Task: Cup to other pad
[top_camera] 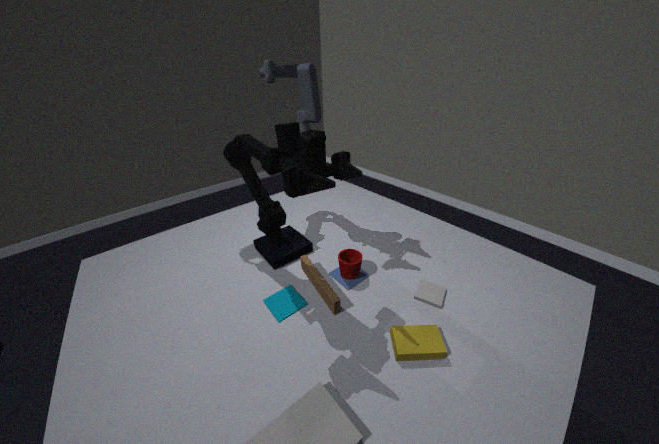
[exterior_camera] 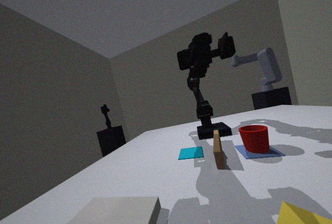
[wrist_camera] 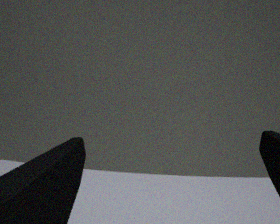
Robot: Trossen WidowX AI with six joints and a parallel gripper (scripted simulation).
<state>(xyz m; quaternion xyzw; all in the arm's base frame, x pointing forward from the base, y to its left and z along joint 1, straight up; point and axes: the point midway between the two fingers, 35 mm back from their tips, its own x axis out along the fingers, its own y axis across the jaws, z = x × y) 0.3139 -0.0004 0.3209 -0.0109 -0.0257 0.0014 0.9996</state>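
The dark red cup is 60 mm behind my gripper tip, 80 mm to the left of it and 320 mm below it. Also, from my gripper tip: light blue pad: 60 mm behind, 80 mm to the left, 370 mm below; blue marble: 60 mm behind, 100 mm to the left, 340 mm below; wooden bar: 90 mm behind, 20 mm to the right, 340 mm below.
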